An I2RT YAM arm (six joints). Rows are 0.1 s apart.
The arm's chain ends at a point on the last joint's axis. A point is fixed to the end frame.
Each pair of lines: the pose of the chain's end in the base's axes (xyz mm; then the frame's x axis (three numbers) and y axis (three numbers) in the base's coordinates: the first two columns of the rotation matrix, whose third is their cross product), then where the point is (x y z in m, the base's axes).
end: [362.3 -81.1 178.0 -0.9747 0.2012 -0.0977 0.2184 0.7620 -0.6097]
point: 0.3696 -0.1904 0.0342
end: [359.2 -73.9 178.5 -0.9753 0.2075 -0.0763 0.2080 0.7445 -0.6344]
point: 0.3616 -0.1868 0.0374
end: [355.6 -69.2 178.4 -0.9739 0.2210 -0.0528 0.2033 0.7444 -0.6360]
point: 0.3532 -0.1815 0.0368
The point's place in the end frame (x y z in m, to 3 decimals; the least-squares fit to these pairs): -0.015 0.006 0.180
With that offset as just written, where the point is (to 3 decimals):
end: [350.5 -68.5 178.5 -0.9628 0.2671 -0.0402 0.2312 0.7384 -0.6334]
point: 0.341 -0.180 0.036
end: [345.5 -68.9 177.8 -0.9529 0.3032 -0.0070 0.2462 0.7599 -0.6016]
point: 0.329 -0.172 0.031
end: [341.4 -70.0 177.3 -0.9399 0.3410 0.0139 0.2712 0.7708 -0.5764]
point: 0.320 -0.167 0.027
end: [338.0 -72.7 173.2 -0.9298 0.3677 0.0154 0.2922 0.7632 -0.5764]
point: 0.313 -0.169 0.022
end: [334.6 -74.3 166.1 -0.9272 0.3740 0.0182 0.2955 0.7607 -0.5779]
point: 0.309 -0.171 0.016
